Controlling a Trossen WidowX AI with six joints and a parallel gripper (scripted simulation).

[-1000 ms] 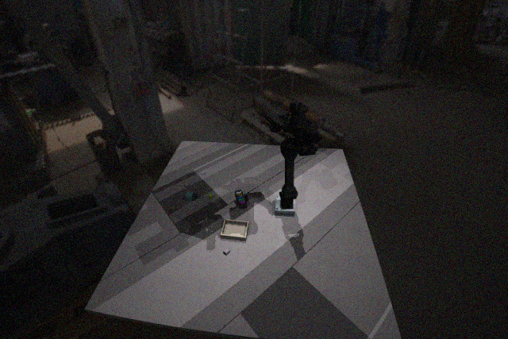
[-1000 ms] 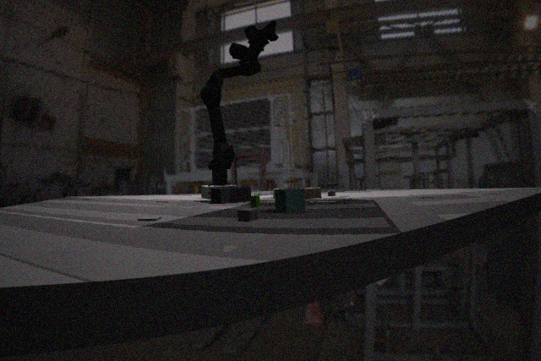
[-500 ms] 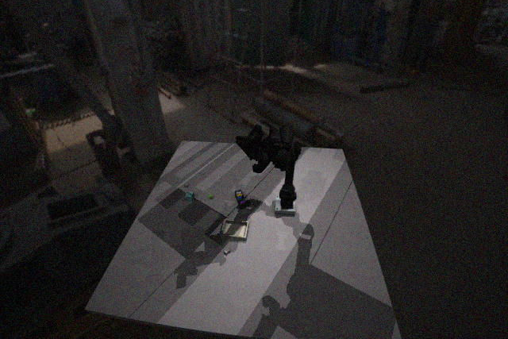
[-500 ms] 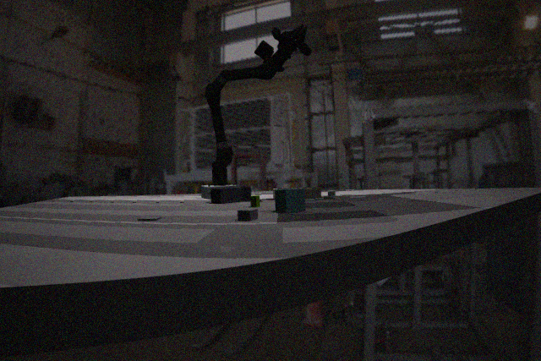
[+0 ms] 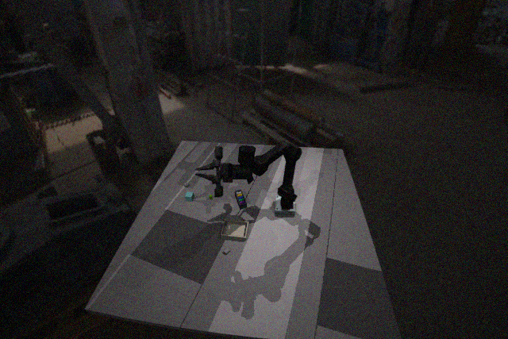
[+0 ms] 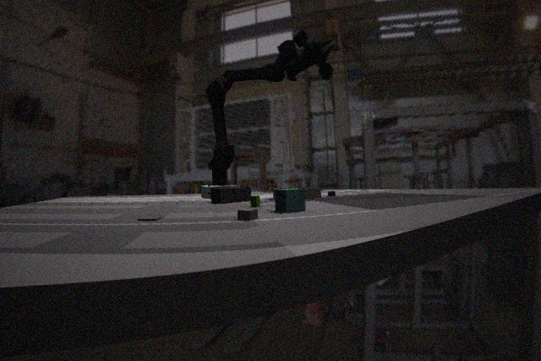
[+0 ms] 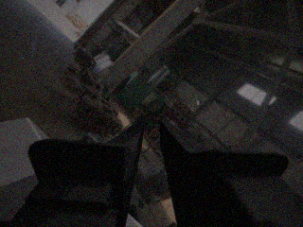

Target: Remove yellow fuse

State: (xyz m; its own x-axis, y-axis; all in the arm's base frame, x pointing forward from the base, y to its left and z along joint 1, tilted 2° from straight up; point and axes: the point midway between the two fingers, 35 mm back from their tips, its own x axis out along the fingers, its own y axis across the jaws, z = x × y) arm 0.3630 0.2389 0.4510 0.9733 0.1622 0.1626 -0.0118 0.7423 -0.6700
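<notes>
The yellow fuse lies 47 cm below my gripper tip, 32 cm to the right of it and 14 cm behind it. Also, from my gripper tip: tray (50 cm below, 12 cm behind, 9 cm to the right); teal cube (48 cm below, 33 cm to the right, 17 cm ahead); green piece (49 cm below, 33 cm to the right, 4 cm ahead).
</notes>
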